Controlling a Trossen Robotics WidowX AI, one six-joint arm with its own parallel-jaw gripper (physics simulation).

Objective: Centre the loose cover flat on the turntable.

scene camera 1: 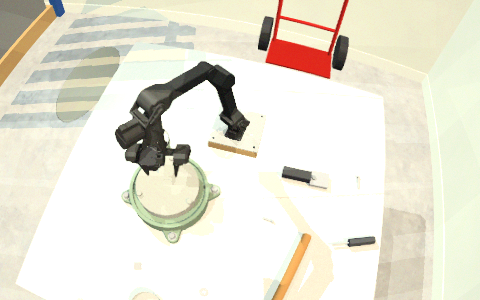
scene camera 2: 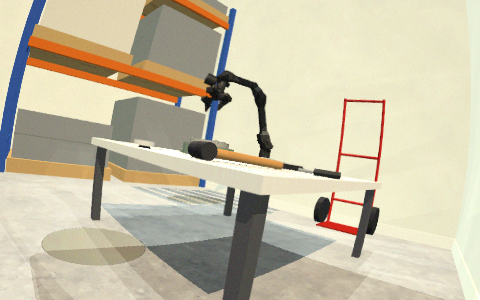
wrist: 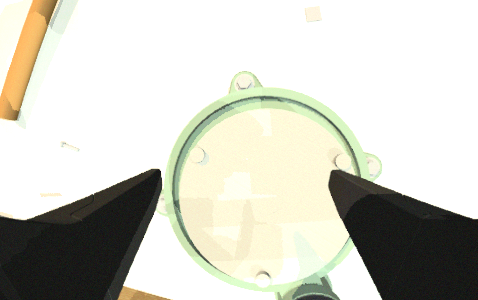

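A pale round disc with three small studs, apparently the loose cover, lies inside the rim of a round green base with bolted lugs, apparently the turntable. The gap around the disc looks uneven; whether it lies fully flat is hard to tell. In scene camera 2 the green base shows partly behind a mallet. My gripper is open and empty, well above the disc. In the wrist view its left finger is near the rim and its right finger overlaps the disc.
A dial gauge adjoins the green base, partly cut off. The mallet, a black-handled scraper, a screwdriver and a round dish lie on the table. A red hand truck stands beyond.
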